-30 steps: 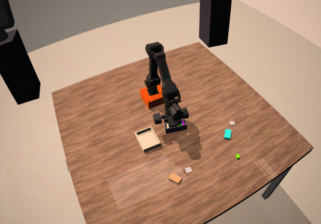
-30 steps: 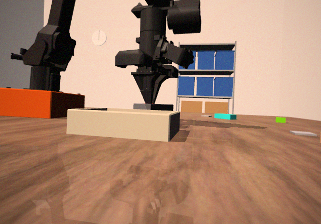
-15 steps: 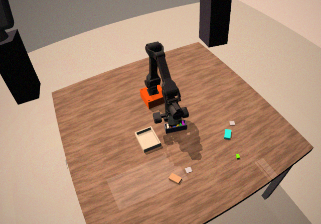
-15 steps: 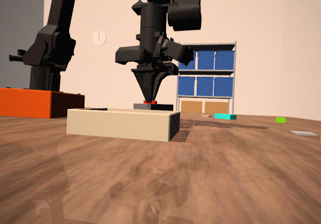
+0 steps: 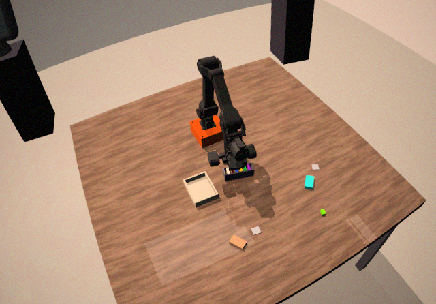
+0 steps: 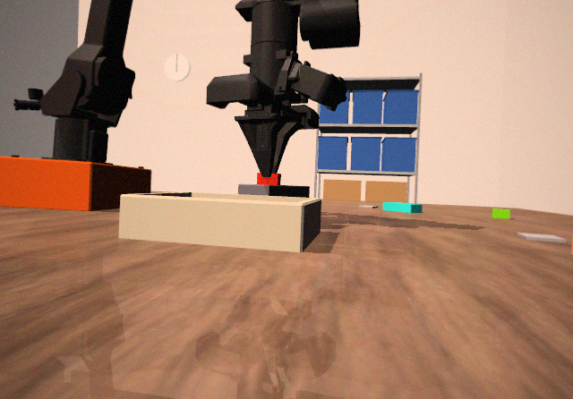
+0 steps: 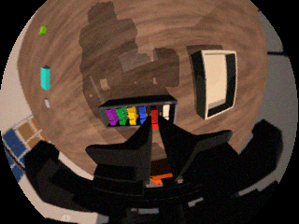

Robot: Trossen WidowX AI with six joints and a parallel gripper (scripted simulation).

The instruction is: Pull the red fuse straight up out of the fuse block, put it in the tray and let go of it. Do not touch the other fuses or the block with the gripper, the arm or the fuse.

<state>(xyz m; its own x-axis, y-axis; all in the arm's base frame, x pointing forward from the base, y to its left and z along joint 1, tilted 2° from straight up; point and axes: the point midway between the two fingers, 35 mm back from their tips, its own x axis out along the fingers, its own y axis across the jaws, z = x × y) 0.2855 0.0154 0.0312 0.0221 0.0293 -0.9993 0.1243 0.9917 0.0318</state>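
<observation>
The beige tray is 15 cm to the right of my gripper tip, 5 cm below it and 3 cm ahead of it. Round my gripper tip: red fuse (1 cm below).
</observation>
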